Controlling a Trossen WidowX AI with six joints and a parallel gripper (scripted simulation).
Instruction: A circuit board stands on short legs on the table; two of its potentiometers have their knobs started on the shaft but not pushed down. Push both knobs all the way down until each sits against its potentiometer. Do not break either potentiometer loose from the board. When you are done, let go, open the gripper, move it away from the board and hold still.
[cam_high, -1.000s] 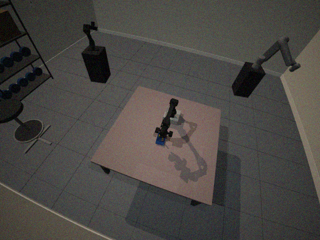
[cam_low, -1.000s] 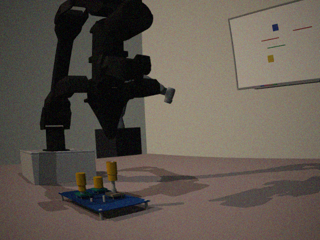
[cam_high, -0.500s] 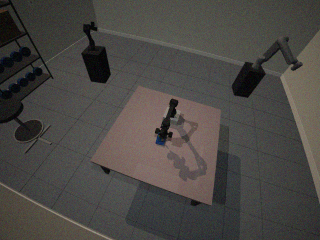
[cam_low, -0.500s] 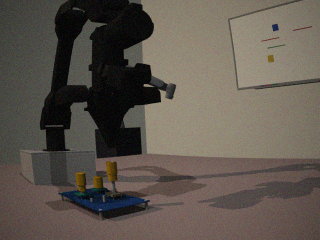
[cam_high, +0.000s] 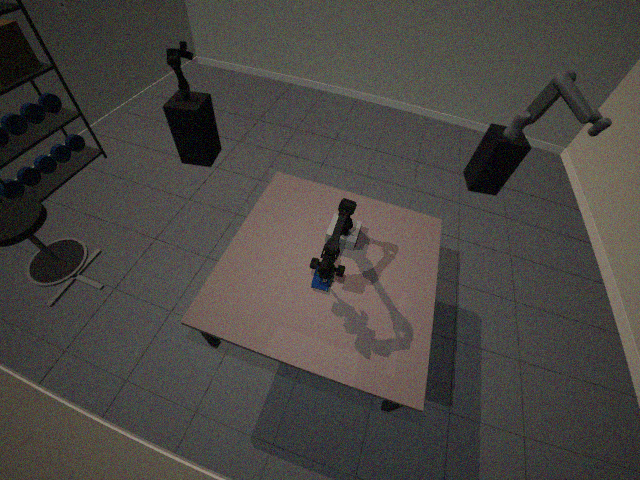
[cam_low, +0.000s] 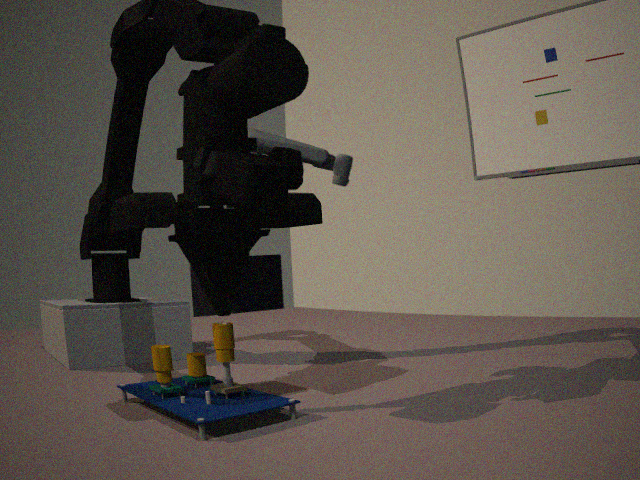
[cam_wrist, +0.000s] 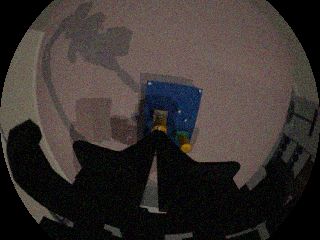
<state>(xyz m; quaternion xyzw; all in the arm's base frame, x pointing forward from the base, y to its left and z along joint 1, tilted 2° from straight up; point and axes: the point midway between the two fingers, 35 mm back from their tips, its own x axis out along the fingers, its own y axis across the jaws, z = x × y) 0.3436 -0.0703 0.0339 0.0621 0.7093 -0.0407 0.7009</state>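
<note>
My gripper tip is now 2 cm above the knob. Also, from my gripper tip: green potentiometer 5 cm below, 4 cm to the right, 4 cm behind.
</note>
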